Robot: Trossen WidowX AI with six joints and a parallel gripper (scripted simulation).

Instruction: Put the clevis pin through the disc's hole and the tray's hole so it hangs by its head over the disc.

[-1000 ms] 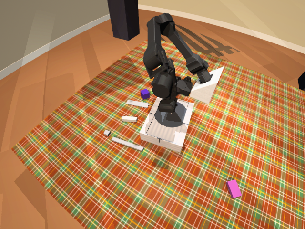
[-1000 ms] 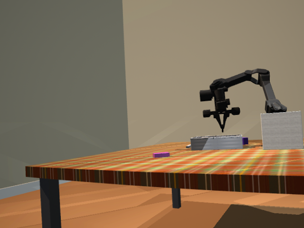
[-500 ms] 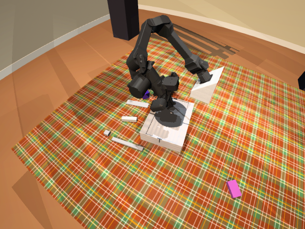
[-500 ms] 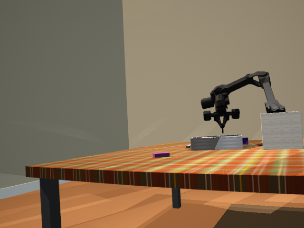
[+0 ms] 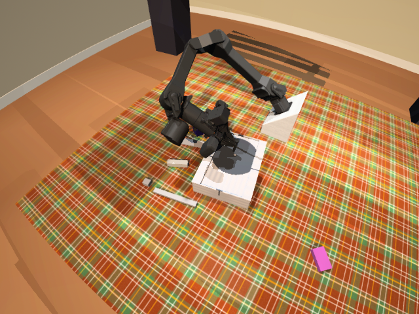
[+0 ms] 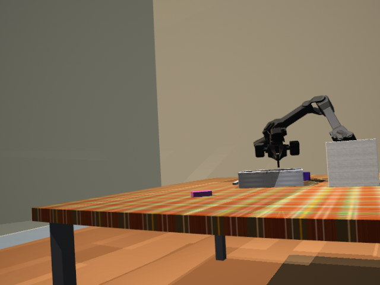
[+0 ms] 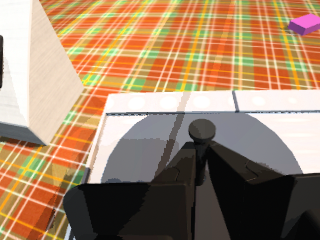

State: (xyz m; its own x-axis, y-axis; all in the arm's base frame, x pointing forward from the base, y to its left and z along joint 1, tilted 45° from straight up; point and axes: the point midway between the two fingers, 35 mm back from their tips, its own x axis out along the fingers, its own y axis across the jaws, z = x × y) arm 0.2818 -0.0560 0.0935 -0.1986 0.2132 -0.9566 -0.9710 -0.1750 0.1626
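My gripper tip is 50 mm above the grey aluminium disc. Round my gripper tip: dark clevis pin: 10 mm below; then purple cube: 70 mm behind, 190 mm to the right, 80 mm below; then steel tray: 30 mm ahead, 60 mm below.
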